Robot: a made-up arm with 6 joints.
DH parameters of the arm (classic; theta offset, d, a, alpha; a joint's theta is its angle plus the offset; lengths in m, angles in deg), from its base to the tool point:
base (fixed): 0 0 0 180
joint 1: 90 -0.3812 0.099 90
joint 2: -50.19 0 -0.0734 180
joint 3: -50.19 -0.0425 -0.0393 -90
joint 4: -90 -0.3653 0.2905 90
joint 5: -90 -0.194 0.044 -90
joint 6: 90 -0.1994 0.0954 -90
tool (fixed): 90 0.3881 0 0
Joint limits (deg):
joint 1: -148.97..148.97
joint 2: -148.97..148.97
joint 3: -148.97..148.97
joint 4: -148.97..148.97
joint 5: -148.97..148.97
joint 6: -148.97..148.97
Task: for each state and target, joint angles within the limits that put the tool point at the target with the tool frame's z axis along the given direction. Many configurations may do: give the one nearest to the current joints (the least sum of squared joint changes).
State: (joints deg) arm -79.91 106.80 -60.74 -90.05 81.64 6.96
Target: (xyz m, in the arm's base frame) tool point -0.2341 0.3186 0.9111 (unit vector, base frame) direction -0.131 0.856 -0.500
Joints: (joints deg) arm -45.25 84.84 -45.46 -103.22 106.68 43.80
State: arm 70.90 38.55 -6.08 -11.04 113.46 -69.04
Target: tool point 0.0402 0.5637 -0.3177 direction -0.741 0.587 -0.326
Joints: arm 115.92 6.23 -12.54 -23.10 93.41 -78.66
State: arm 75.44 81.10 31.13 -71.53 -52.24 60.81
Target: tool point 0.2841 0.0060 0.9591 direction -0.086 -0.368 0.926
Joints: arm 126.14 91.13 15.01 -69.64 -84.03 40.63
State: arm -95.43 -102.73 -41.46 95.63 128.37 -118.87
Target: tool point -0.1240 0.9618 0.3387 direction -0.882 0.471 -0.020
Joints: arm -134.09 -90.19 -43.43 113.40 140.46 -105.73
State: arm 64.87 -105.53 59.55 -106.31 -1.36 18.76
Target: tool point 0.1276 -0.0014 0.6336 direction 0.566 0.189 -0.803
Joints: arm 35.73 -132.86 84.95 -137.26 44.95 61.50
